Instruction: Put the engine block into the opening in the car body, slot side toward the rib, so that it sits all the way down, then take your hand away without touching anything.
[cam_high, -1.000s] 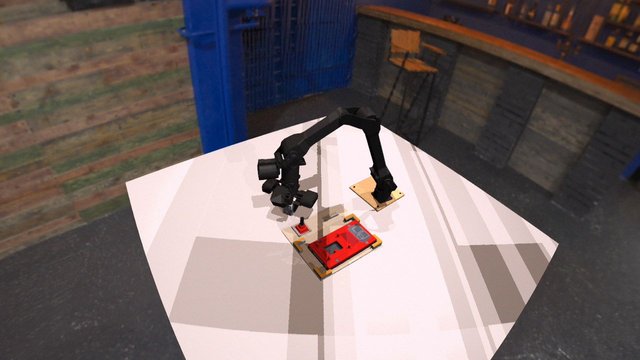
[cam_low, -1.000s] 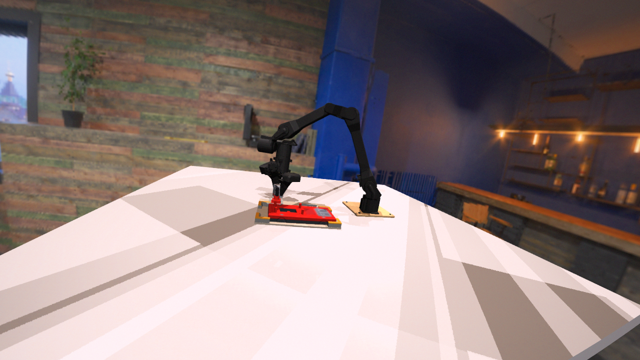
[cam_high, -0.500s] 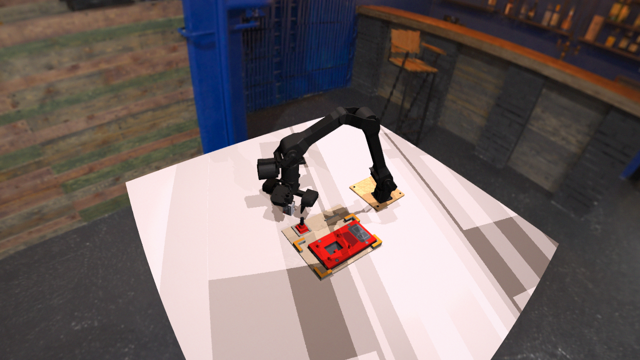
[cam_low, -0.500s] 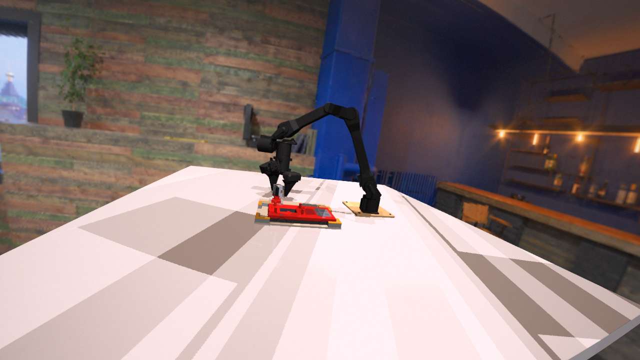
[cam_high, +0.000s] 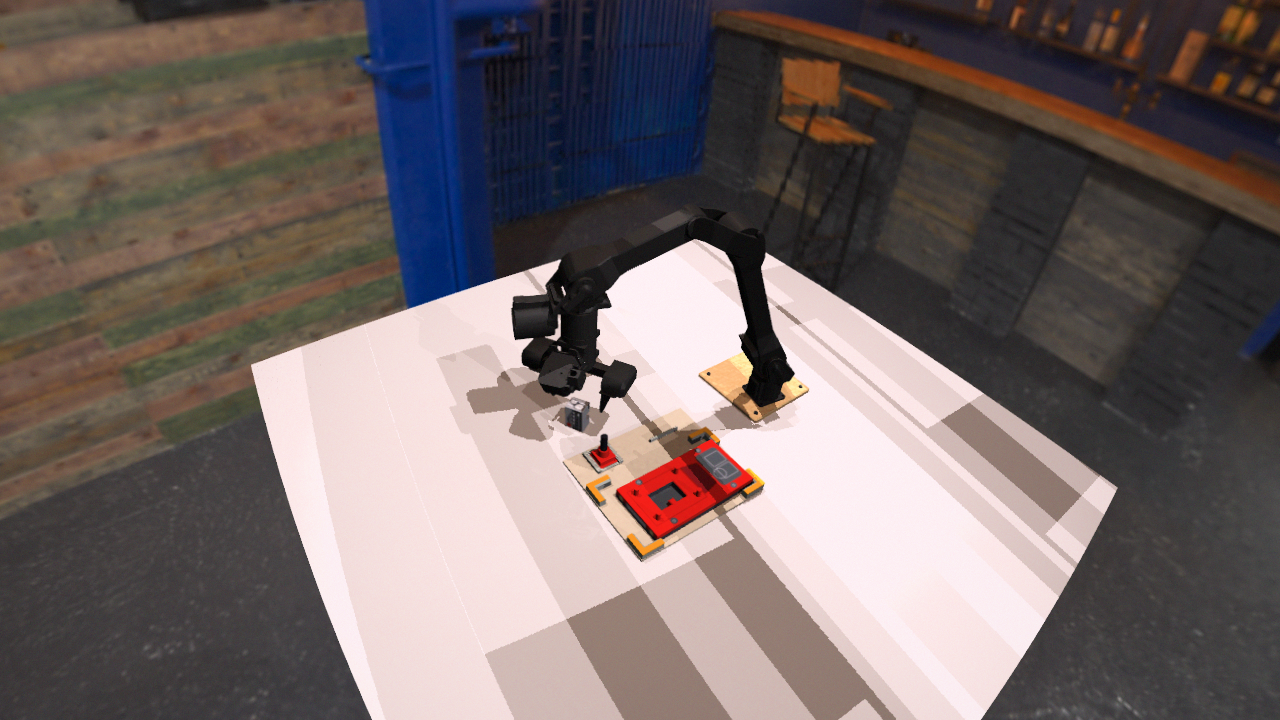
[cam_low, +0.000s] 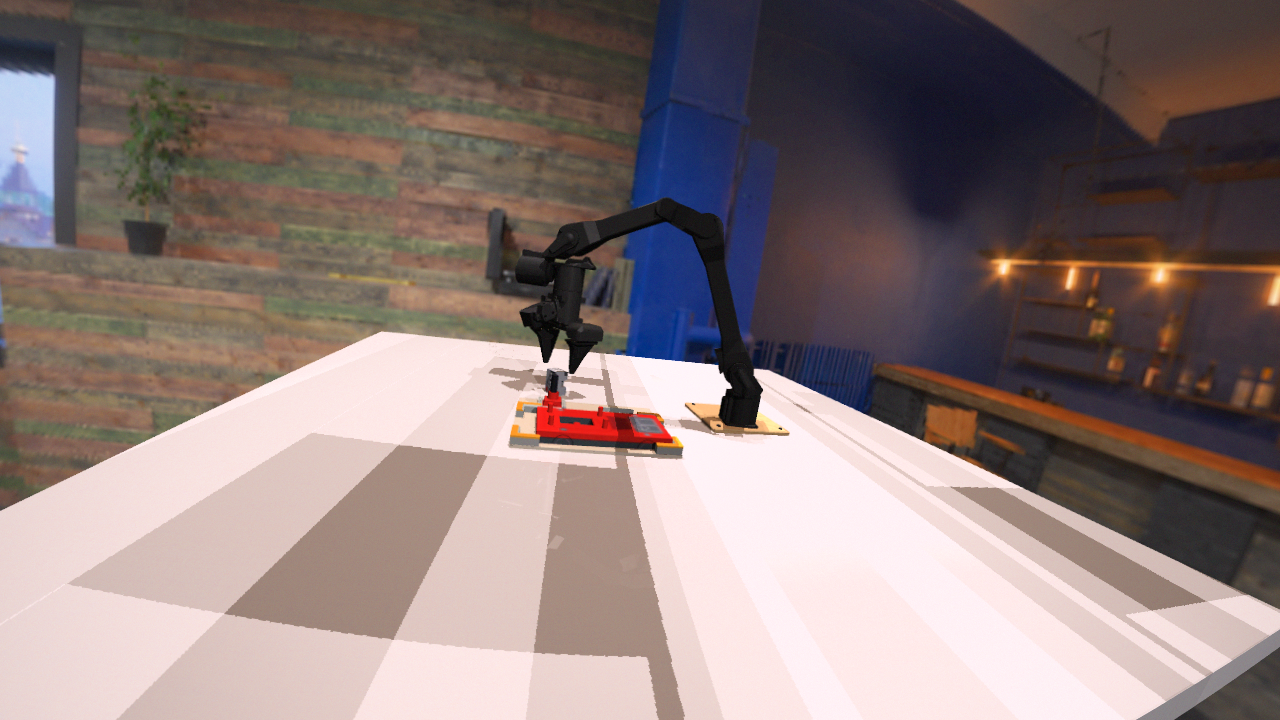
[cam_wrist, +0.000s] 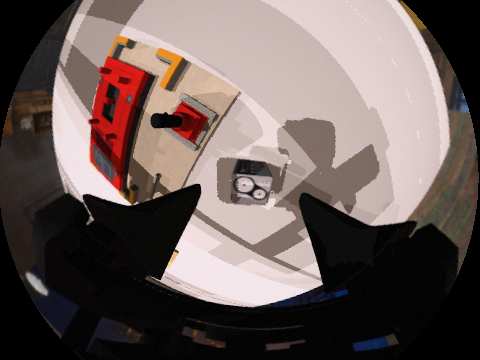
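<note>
My gripper tip is 1 cm past the grey finned engine block and 3 cm above it. From my gripper tip the other things lie so: black upright peg (10 cm to the left, 2 cm below).
</note>
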